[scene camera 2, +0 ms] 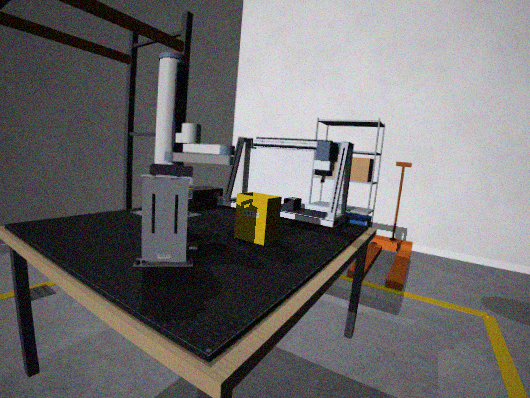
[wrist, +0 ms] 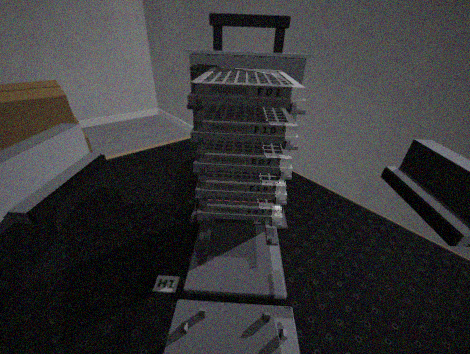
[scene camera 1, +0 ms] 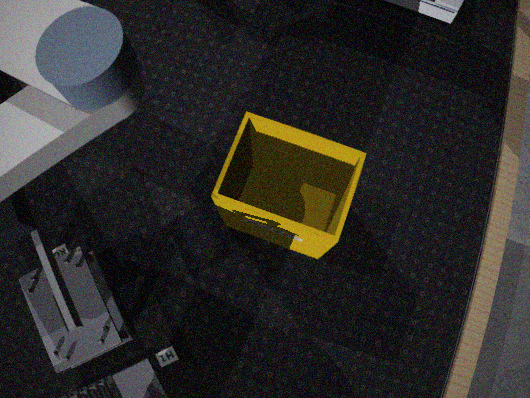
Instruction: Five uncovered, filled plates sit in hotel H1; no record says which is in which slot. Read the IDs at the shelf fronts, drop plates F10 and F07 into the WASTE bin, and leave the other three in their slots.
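Places are measured from the arm's base along level axes (x ahead, y left, z up), in millimetres.
Pixels of known places: gripper, fingertip midpoint: (wrist: pixel 243 150) (scene camera 1: pixel 16 358).
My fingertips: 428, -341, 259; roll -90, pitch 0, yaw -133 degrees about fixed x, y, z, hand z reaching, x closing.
Observation:
For each thing: its top centre in the pictures, then the offset to it from my fingertips, as dx, dy, dz. "spot": a spot on its surface instead.
- top plate at its top centre: (wrist: pixel 247 74) +93, -87, +20
- plate F10 at its top centre: (wrist: pixel 245 104) +93, -87, -8
- third label at a spot on its surface: (wrist: pixel 261 161) spot: +37, -57, -40
- yellow WASTE bin at its top centre: (scene camera 1: pixel 290 174) (scene camera 2: pixel 259 195) +218, +315, -46
- grey pegged nest at its top centre: (scene camera 1: pixel 64 309) -44, +40, -176
- H1 tag at its top centre: (wrist: pixel 166 283) (scene camera 1: pixel 166 356) +119, +22, -246
Hotel H1 (wrist: pixel 295 62) (scene camera 2: pixel 165 215) (scene camera 1: pixel 139 377) holds several uncovered plates stacked in its slots. In the wrist view the top plate (wrist: pixel 250 78) reads F01. The plate F10 (wrist: pixel 240 128) is in the slot below. The third label (wrist: pixel 261 161) looks like E07. The fourth and lowest labels are too dim to read surely. My gripper (wrist: pixel 243 150) is open and empty, its fingers wide apart on either side of the stack in that view; in scene camera 2 its dark body (scene camera 2: pixel 171 170) shows near the hotel's top. The yellow WASTE bin (scene camera 1: pixel 307 137) (scene camera 2: pixel 270 220) stands upright; no plate shows inside.
A grey pegged nest (scene camera 1: pixel 95 325) (wrist: pixel 232 332) lies in front of the hotel, beside the H1 tag (scene camera 1: pixel 167 356) (wrist: pixel 166 283). The arm (scene camera 1: pixel 85 45) (scene camera 2: pixel 202 157) reaches over the table. A gantry frame (scene camera 2: pixel 345 185) stands beyond the bin.

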